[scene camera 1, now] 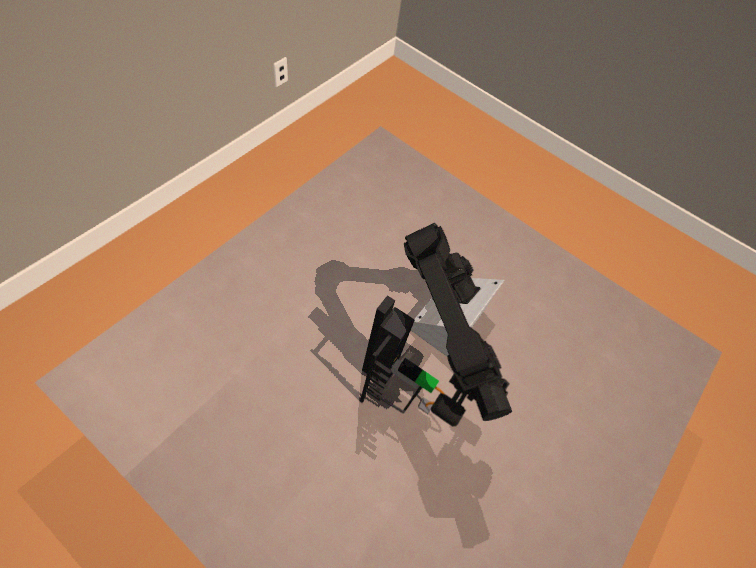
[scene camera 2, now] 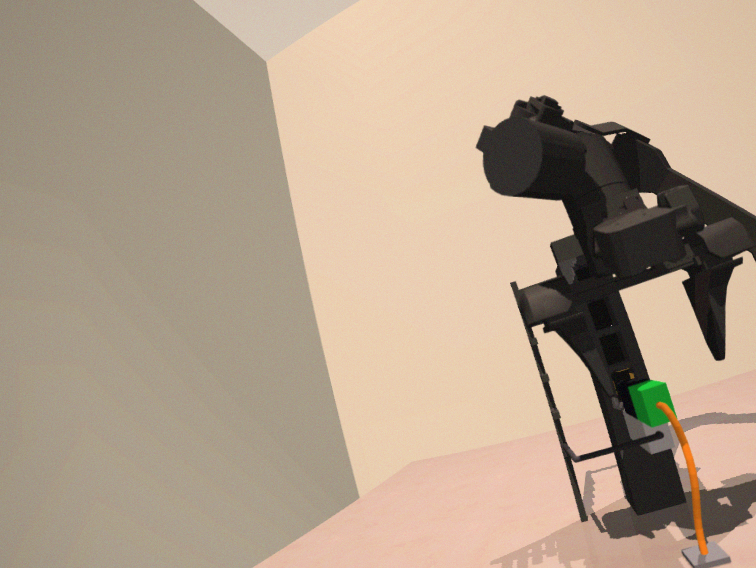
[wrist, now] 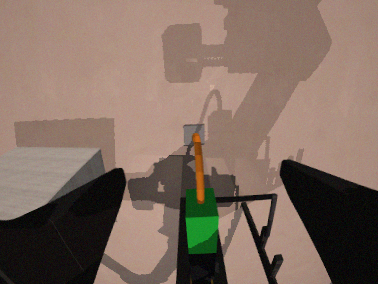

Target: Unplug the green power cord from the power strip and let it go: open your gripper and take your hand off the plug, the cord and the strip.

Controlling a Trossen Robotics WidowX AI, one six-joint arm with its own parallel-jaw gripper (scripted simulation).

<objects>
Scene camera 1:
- my gripper
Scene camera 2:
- my gripper
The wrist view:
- my gripper
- green plug
</objects>
